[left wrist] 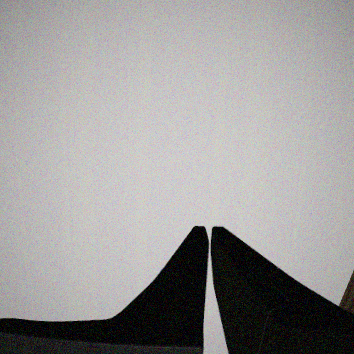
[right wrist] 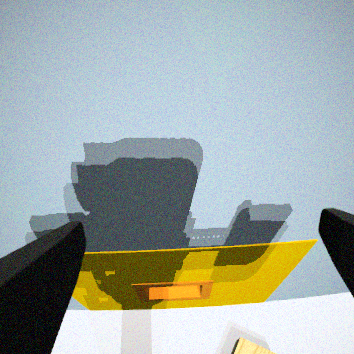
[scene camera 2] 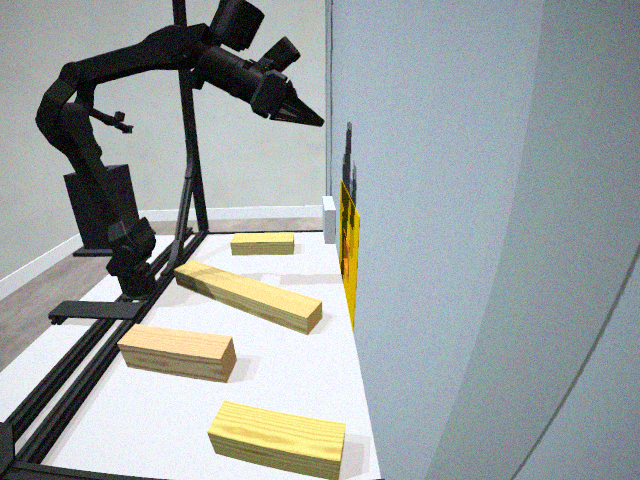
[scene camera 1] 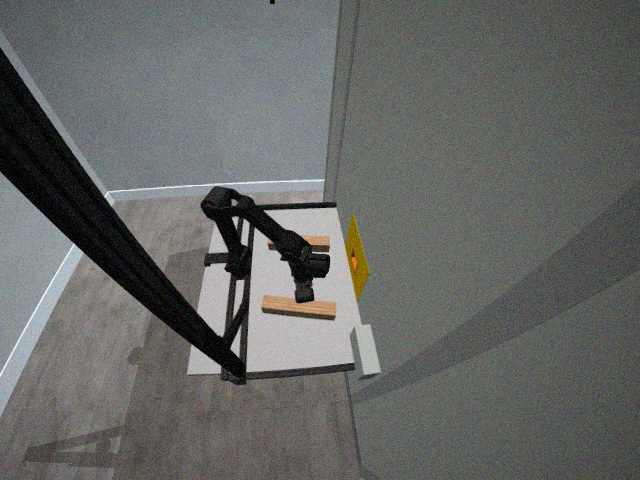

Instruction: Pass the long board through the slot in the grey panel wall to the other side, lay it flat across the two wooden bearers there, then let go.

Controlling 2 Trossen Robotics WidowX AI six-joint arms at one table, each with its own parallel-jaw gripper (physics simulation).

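The long board lies at a slant on the table in scene camera 2. The slot is in the yellow-marked part of the grey panel wall. Two wooden bearers lie roughly parallel in scene camera 1, the near bearer and the far bearer, partly hidden by the arm. My left gripper is shut with nothing between its fingers, close to the near bearer. My right gripper is open and empty, high above the table facing the wall.
In scene camera 2, a pinkish block, a near yellow block and a far yellow block lie around the board. A white box is at the wall. A wood corner shows low in the right wrist view.
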